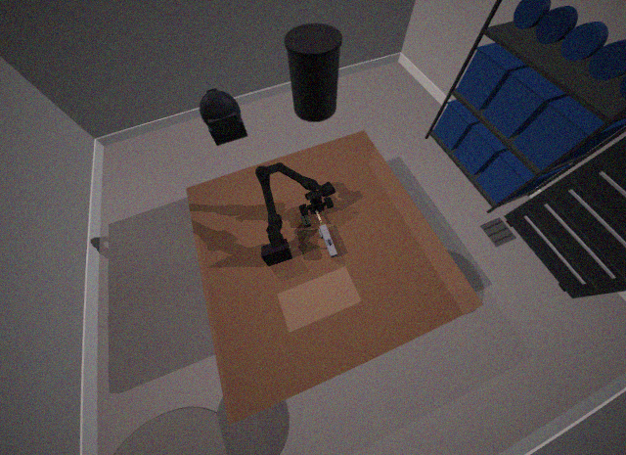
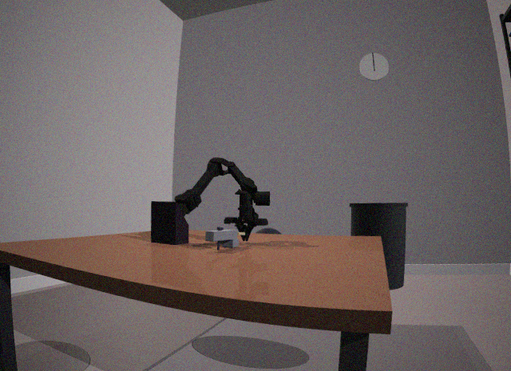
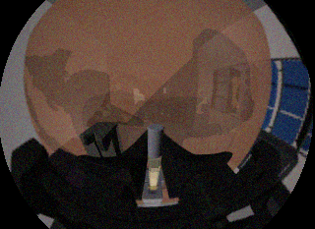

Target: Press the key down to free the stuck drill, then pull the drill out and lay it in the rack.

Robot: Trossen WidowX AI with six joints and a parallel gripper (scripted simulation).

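Right now the drill is 40 mm to the right of my gripper tip and 40 mm above it. Round my gripper tip: thin dark pin 10 mm ahead, 220 mm to the right, 40 mm above; greenish rack 70 mm behind, 30 mm to the right, 10 mm above; light grey block 10 mm ahead, 200 mm to the right, 30 mm above.
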